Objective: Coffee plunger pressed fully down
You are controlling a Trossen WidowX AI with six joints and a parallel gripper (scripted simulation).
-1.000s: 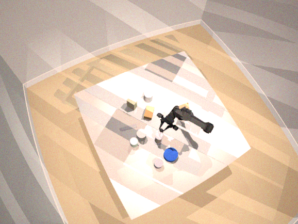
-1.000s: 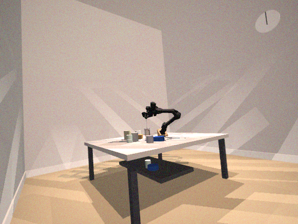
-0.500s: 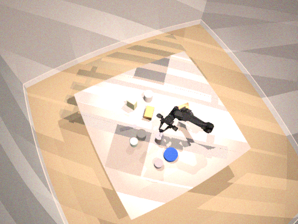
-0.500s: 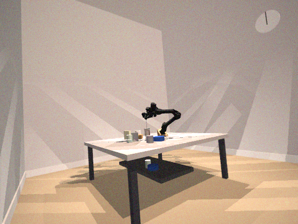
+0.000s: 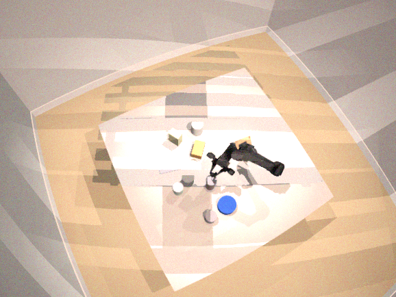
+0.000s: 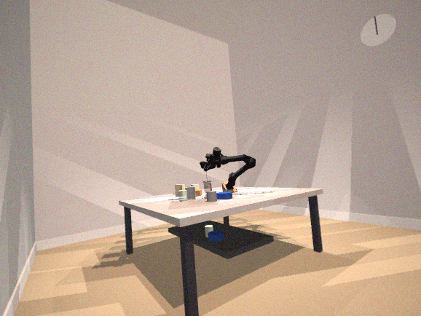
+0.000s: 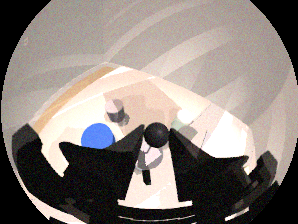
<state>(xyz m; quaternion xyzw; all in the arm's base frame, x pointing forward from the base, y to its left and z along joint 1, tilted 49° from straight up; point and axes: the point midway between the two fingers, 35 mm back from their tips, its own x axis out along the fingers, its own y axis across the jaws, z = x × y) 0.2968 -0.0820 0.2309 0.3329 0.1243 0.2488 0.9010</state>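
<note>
My gripper tip is now 110 mm above the coffee press, 20 mm past it and 10 mm to the left of it. Round my gripper tip: pale flat strip: 220 mm to the right, 220 mm below, 160 mm ahead; then orange box: 260 mm to the right, 200 mm below, 60 mm behind.
</note>
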